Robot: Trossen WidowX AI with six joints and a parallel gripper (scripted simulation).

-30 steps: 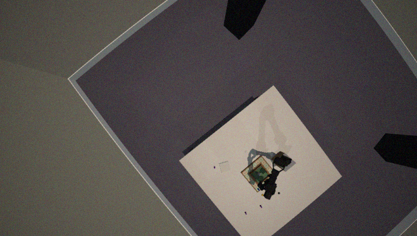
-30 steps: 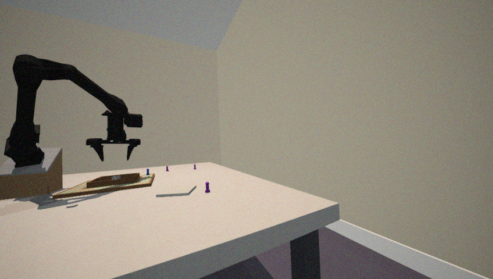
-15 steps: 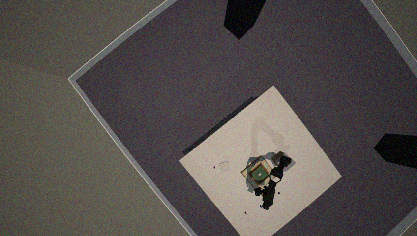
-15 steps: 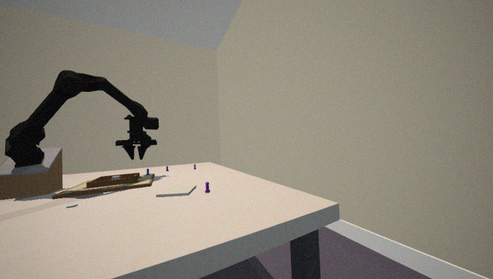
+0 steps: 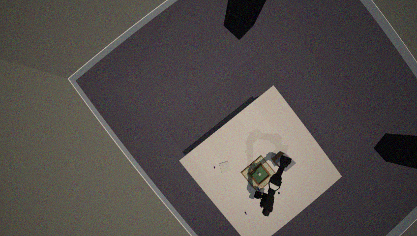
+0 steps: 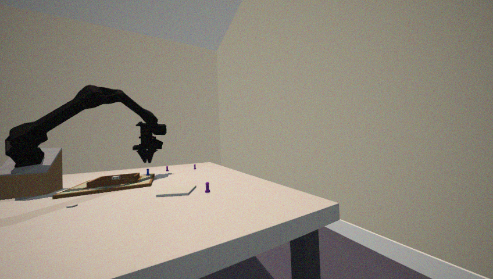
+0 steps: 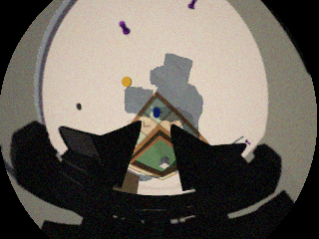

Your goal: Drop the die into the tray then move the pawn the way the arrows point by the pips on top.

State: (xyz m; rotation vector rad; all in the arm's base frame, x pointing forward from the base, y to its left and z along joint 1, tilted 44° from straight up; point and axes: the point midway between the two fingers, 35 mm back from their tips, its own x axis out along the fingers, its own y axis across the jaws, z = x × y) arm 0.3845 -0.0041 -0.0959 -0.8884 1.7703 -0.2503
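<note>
My gripper tip is now 5 cm above the blue pawn. Also, from my gripper tip: green dice tray 12 cm behind, 10 cm to the right, 7 cm below; then white die 12 cm behind, 11 cm to the right, 5 cm below; then yellow disc 9 cm to the left, 8 cm below, 2 cm ahead.
</note>
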